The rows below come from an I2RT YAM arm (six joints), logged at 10 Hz.
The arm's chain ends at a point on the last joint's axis. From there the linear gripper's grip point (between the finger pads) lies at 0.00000 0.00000 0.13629 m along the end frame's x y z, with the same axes.
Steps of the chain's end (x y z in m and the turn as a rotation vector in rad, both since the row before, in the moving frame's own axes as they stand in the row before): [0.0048 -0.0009 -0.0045 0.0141 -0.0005 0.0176]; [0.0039 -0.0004 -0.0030 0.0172 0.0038 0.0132]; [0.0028 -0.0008 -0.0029 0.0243 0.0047 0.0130]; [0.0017 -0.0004 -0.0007 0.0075 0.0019 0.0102]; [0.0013 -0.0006 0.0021 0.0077 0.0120 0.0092]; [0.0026 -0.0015 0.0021 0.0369 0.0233 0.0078]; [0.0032 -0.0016 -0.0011 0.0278 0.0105 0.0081]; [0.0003 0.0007 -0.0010 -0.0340 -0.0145 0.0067]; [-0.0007 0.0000 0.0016 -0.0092 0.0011 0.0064]
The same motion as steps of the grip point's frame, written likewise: [0.0047 -0.0028 -0.0045 0.0141 -0.0005 0.0176]; [0.0044 -0.0027 -0.0030 0.0172 0.0038 0.0132]; [0.0035 -0.0041 -0.0029 0.0243 0.0047 0.0130]; [0.0020 -0.0014 -0.0007 0.0075 0.0019 0.0102]; [0.0029 -0.0016 0.0021 0.0077 0.0120 0.0092]; [0.0058 -0.0065 0.0020 0.0369 0.0233 0.0078]; [0.0046 -0.0054 -0.0012 0.0278 0.0105 0.0081]; [-0.0017 0.0053 -0.0011 -0.0340 -0.0145 0.0067]; [-0.0006 0.0013 0.0016 -0.0092 0.0011 0.0064]
